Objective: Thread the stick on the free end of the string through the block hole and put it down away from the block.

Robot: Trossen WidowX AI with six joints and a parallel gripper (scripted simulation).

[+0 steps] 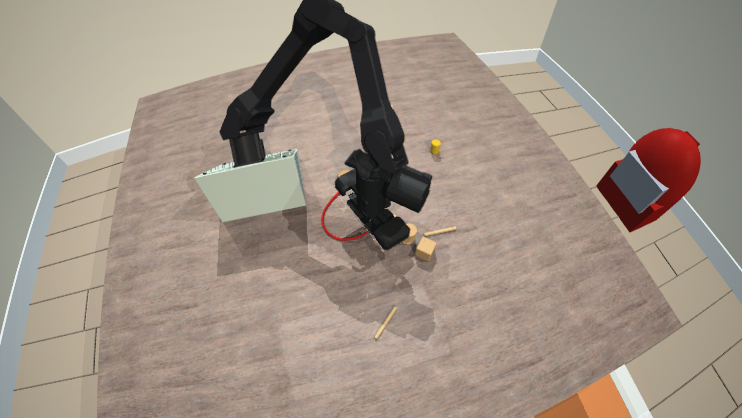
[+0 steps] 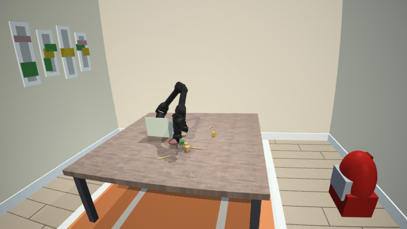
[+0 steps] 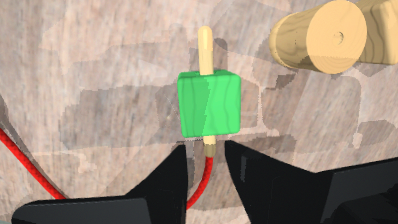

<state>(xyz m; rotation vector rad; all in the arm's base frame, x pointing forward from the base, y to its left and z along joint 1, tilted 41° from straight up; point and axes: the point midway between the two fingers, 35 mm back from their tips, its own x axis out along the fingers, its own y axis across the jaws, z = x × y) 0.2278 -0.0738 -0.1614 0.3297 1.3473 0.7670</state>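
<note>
Right now the green block is 30 mm ahead of my gripper tip and 10 mm to the left of it. From my gripper tip the other things lie so: wooden cylinder: 80 mm ahead, 40 mm to the right; wooden cube: 100 mm ahead, 80 mm to the right; thin wooden stick: 20 mm ahead.
</note>
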